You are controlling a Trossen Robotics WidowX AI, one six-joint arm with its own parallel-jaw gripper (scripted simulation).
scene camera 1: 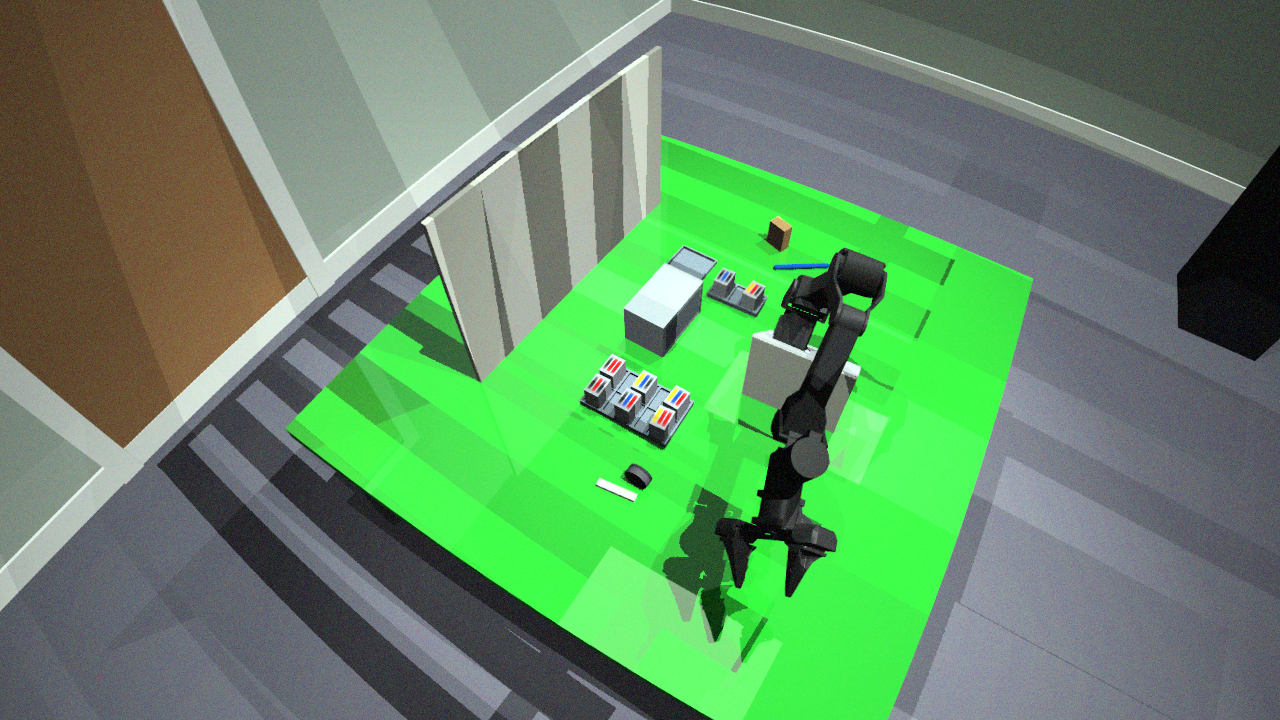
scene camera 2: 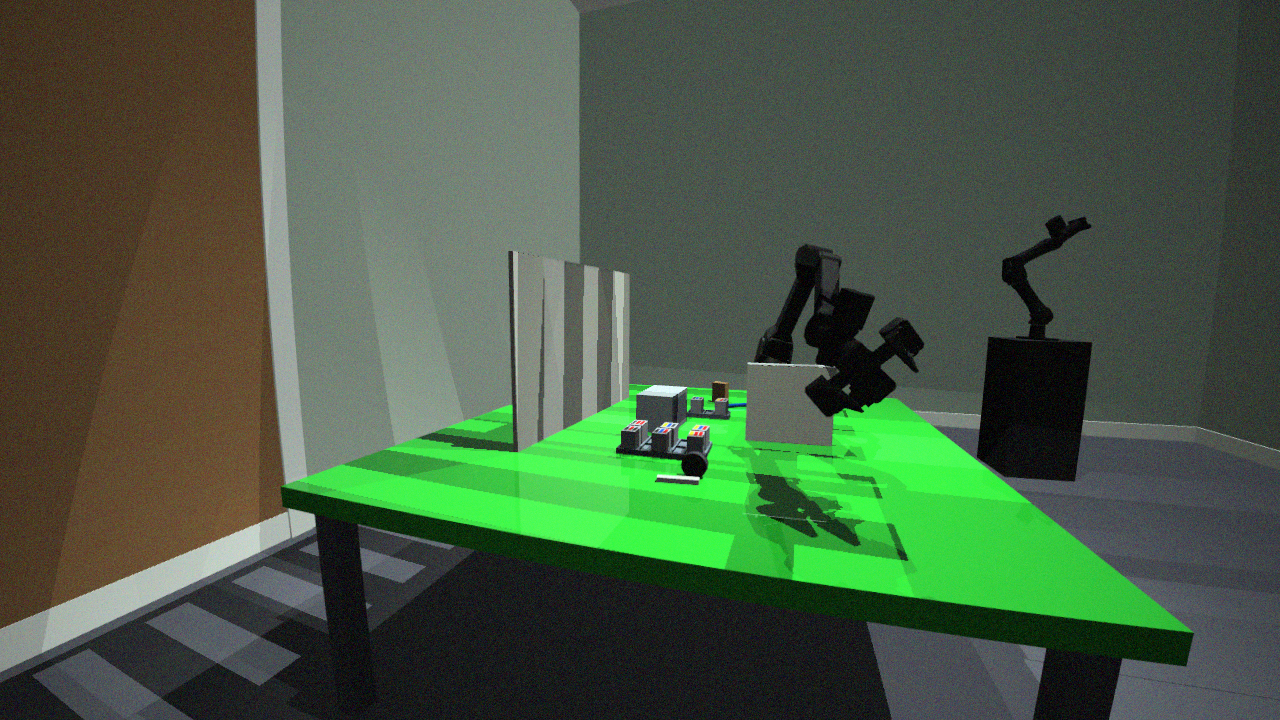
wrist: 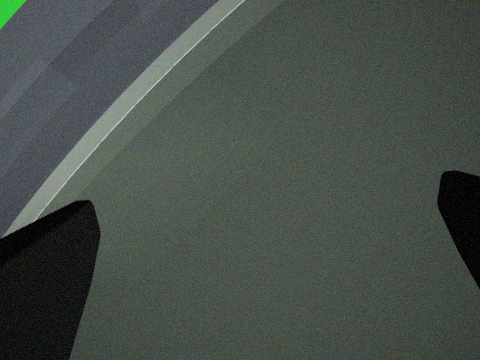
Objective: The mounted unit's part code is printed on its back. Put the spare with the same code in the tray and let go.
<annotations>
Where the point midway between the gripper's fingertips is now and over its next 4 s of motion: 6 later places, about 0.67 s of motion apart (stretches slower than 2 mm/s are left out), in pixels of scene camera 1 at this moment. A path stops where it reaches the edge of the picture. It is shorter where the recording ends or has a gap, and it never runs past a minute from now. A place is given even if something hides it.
My gripper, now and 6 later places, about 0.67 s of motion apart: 762, 592; 622, 492; 569, 341; 627, 246; 645, 241; 742, 253; 754, 272
</annotations>
